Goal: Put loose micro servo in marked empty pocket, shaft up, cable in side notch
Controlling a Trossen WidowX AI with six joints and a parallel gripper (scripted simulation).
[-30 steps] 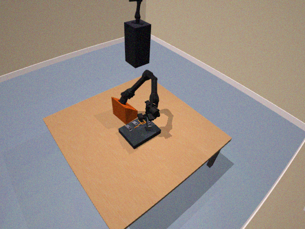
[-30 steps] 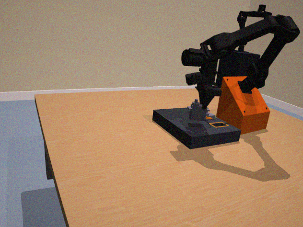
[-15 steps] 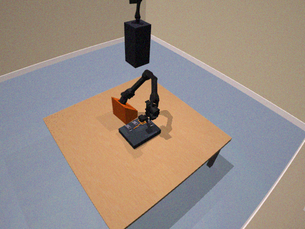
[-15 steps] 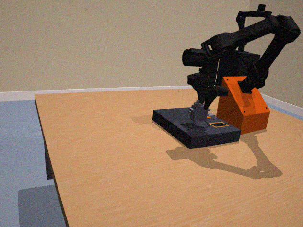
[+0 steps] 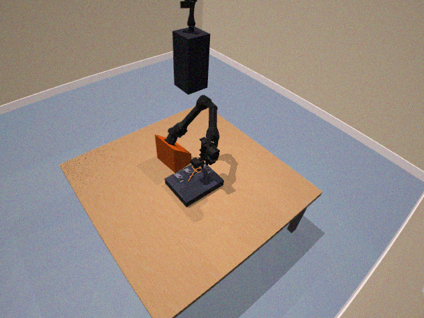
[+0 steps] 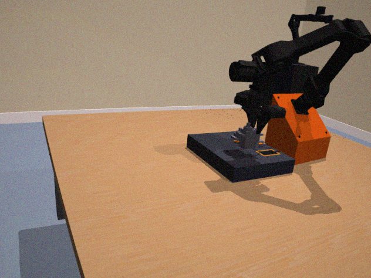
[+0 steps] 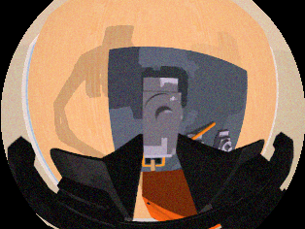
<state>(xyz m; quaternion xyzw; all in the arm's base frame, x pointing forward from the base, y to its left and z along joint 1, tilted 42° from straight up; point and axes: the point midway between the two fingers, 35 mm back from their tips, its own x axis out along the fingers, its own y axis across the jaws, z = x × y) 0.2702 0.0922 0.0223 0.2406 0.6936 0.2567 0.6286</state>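
My gripper tip is now 30 mm short of the dark deck, 80 mm to the left of it and 100 mm above it.
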